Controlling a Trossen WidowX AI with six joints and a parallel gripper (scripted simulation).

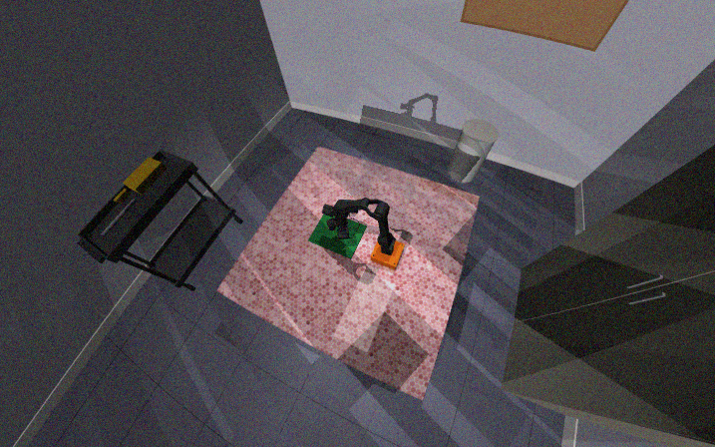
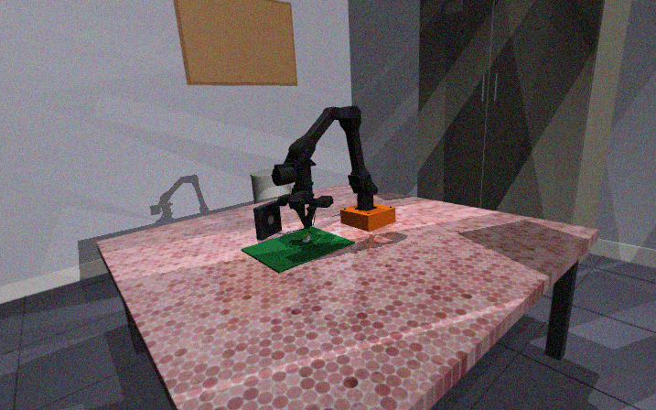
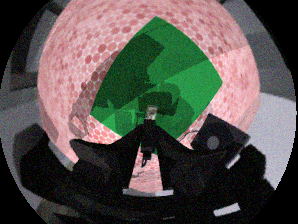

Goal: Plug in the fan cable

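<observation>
Right now my gripper tip is 5 cm above the pale header part. The rest, counted from my gripper tip: black plug 1 cm behind, 1 cm above; then black square fan 3 cm ahead, 16 cm to the right; then green board 5 cm ahead, 8 cm below.
</observation>
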